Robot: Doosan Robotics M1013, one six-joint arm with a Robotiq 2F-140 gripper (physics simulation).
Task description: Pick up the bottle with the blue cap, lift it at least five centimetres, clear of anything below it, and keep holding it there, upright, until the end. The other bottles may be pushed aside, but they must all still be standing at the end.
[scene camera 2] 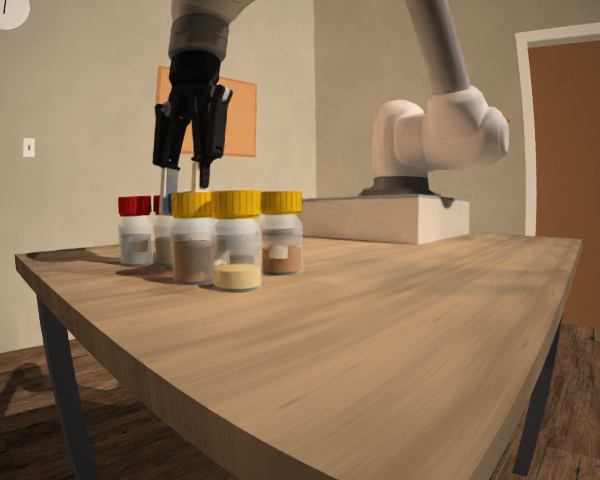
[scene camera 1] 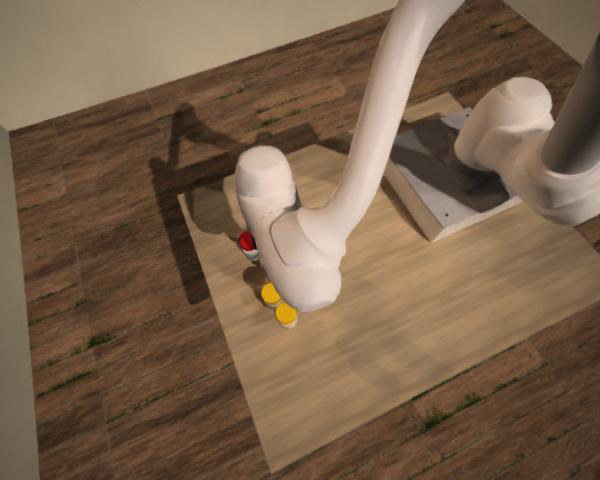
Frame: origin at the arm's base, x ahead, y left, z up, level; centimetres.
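Where they show: arm's base, origin of its link: (scene camera 1: 472,163).
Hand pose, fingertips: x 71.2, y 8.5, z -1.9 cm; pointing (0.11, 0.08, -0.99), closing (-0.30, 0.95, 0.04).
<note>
Each offset is from my fingertips to the top centre of the thing. "spot": to the spot under its first point. Level surfaces: height alone.
The blue-capped bottle @(spot: dx +1.5, dy -0.7, dz +1.7 cm) (scene camera 2: 170,202) shows in scene camera 2 as a strip of blue cap behind a yellow-capped bottle @(dx +2.0, dy +6.4, dz +2.8 cm) (scene camera 2: 192,250) (scene camera 1: 270,294); its body is hidden. My gripper (scene camera 2: 184,194) points down and is shut on this bottle at its cap. I cannot tell whether the bottle's base is off the table. A second yellow-capped bottle @(dx +0.3, dy +12.7, dz +2.8 cm) (scene camera 2: 237,245) (scene camera 1: 286,313), with pale powder, stands in front, and a third @(dx -9.6, dy +9.2, dz +2.8 cm) (scene camera 2: 282,240) stands to the right. A red-capped bottle @(dx +2.8, dy -11.0, dz +2.8 cm) (scene camera 2: 135,235) stands at the left, and another @(dx -2.0, dy -7.4, dz +2.8 cm) (scene camera 2: 162,242) is partly hidden beside the gripper's left finger. All five stand upright.
The wooden table @(dz -7.7 cm) (scene camera 1: 400,310) (scene camera 2: 375,325) carries the bottles near its edge. The arm's pale base block (scene camera 1: 434,231) (scene camera 2: 365,217) stands farther back. In scene camera 1 the arm's wrist (scene camera 1: 300,250) covers the gripper and part of the bottle group. A red cap @(dx +2.8, dy -11.0, dz +2.8 cm) (scene camera 1: 247,241) shows beside it.
</note>
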